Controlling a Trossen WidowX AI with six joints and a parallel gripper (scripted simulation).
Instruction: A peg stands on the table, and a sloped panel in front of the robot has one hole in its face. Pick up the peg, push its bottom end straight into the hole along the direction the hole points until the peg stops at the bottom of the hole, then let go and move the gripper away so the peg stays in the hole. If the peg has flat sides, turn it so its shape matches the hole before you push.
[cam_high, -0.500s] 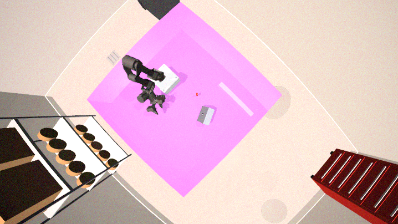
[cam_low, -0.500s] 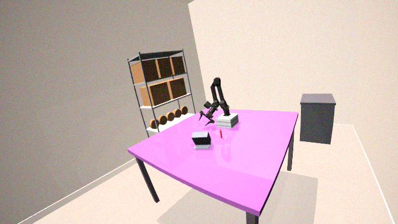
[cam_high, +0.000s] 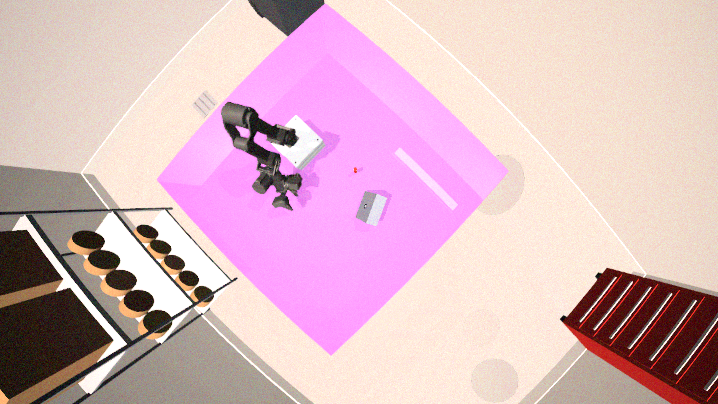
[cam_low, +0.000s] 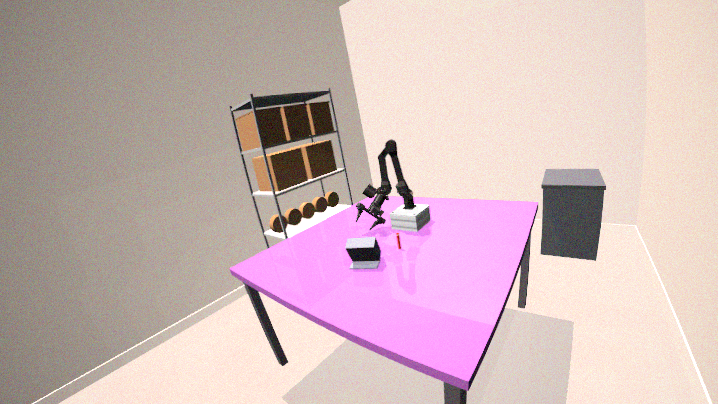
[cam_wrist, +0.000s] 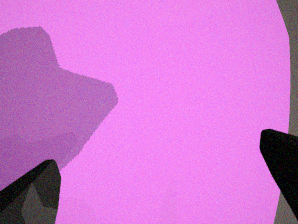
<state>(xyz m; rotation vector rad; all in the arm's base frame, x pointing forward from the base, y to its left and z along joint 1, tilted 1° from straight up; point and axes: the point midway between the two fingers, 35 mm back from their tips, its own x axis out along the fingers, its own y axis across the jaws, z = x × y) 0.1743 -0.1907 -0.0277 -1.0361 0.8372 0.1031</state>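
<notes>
My gripper tip is now 100 mm short of the red round peg, 300 mm to the right of it and 10 mm below it. From my gripper tip the other things lie so: grey sloped panel: 270 mm ahead, 220 mm to the left, 20 mm above.
</notes>
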